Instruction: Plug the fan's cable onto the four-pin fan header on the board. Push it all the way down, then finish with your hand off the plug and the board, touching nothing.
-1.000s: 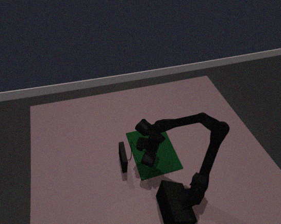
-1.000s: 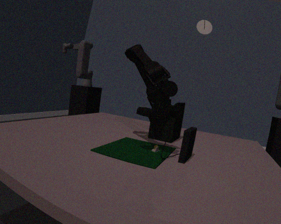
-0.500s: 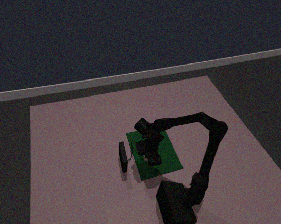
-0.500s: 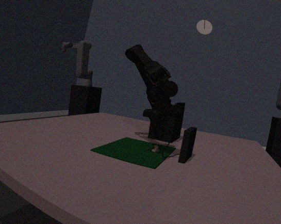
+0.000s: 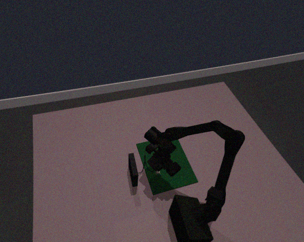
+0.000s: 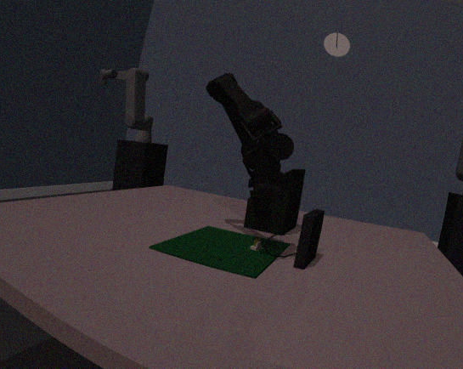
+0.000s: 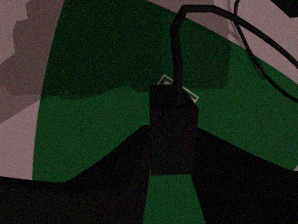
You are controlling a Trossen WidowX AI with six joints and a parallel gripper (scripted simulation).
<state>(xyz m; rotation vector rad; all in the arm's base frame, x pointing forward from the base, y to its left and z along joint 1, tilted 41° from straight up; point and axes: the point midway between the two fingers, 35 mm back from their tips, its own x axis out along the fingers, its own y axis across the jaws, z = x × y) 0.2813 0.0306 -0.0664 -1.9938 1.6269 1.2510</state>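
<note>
Now: gripper tip 1 cm short of the pale four-pin header, 1 cm to the right of it and 7 cm above it. The rest, counted from my gripper tip: black fan 2 cm ahead, 13 cm to the left, 1 cm below; green board 5 cm ahead, 5 cm to the right, 8 cm below; black plug 1 cm to the left.
</note>
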